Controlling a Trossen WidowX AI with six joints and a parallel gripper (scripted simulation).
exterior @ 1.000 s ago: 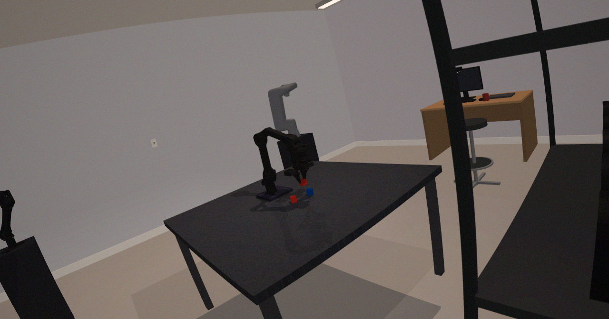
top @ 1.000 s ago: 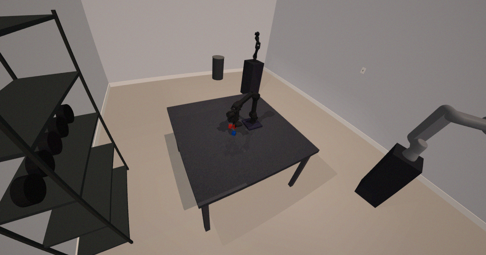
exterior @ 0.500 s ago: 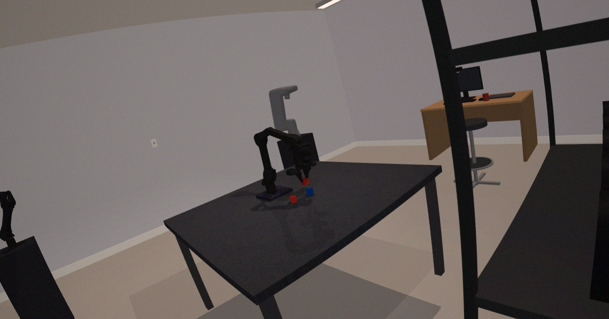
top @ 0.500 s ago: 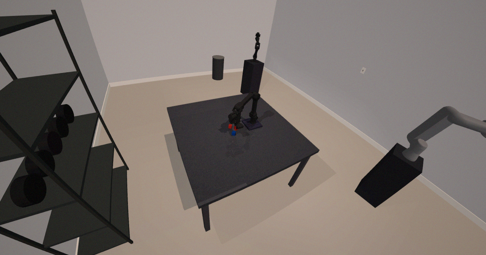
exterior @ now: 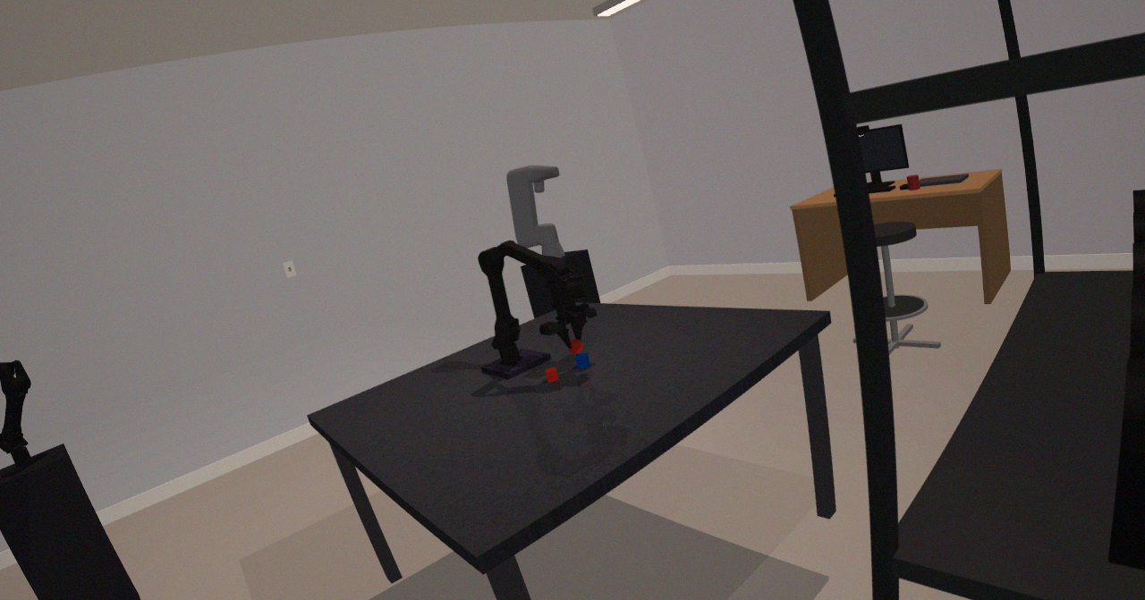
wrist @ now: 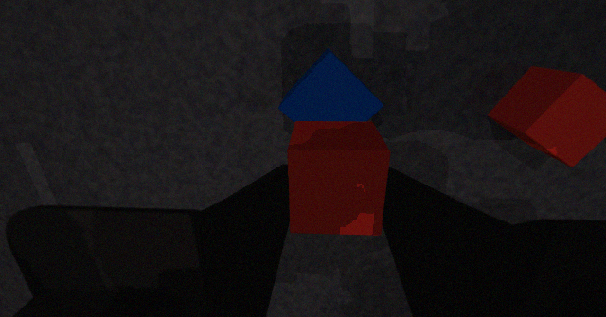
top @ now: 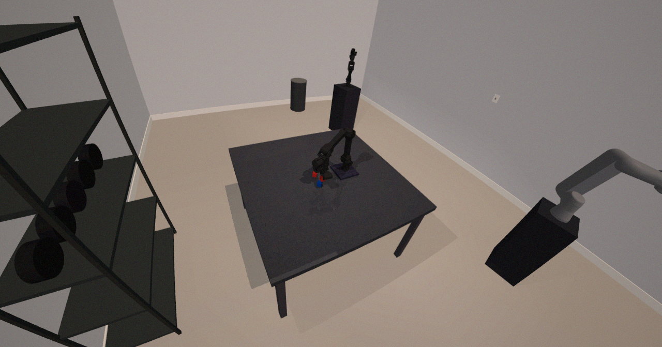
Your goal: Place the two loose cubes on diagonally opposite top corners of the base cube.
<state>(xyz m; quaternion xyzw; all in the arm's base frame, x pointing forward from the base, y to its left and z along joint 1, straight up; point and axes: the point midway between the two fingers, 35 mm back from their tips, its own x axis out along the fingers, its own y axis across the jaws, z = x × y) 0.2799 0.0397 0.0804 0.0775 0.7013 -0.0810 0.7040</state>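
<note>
The blue cube is 2 cm ahead of my gripper tip and 5 cm below it.
</note>
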